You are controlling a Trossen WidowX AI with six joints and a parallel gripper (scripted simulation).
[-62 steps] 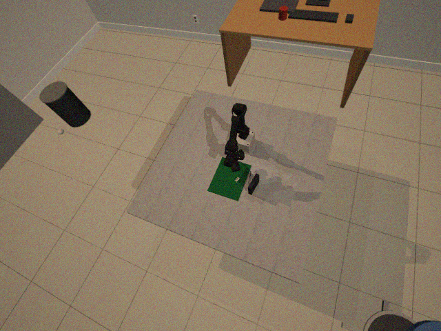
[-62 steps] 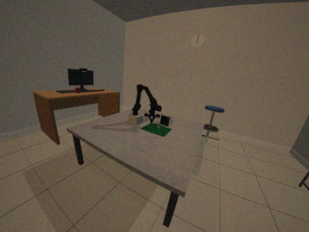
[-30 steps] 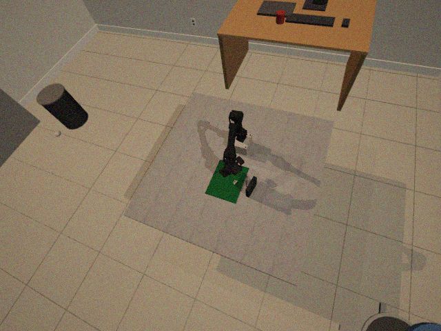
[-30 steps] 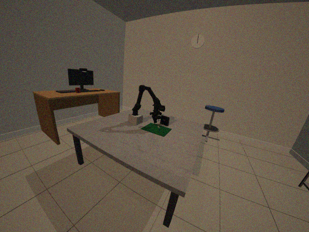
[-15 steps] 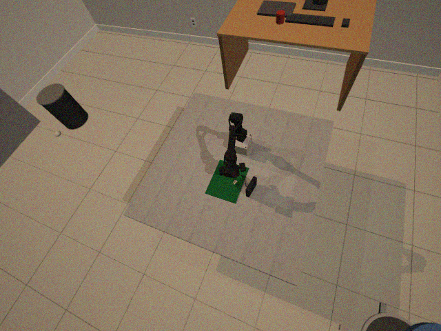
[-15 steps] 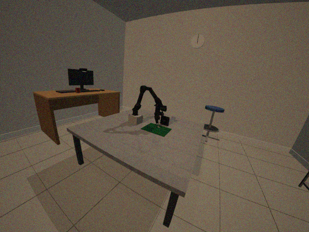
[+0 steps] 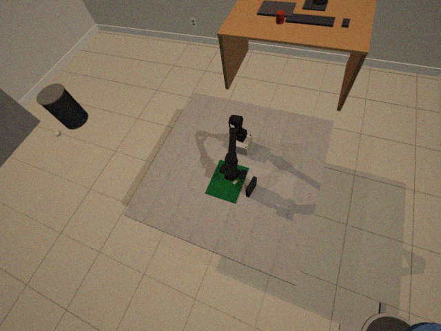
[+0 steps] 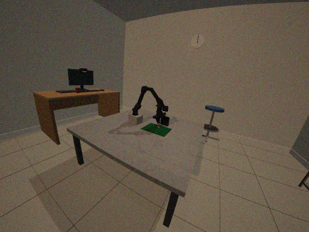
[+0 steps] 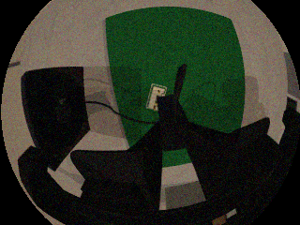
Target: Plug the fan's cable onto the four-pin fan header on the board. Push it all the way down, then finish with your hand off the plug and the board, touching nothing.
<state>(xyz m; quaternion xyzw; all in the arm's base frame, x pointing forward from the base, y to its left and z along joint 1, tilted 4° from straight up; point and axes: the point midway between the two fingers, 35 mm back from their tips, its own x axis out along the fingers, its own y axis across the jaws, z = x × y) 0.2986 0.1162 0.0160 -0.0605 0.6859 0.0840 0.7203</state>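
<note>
The pale four-pin header is 70 mm below my gripper tip, 10 mm to the left of it and 10 mm ahead of it. From my gripper tip the other things lie so: green board: 80 mm below, 50 mm to the right, 30 mm ahead; black fan: 140 mm to the left, 10 mm below; dark fan plug: 10 mm ahead, 10 mm above.
</note>
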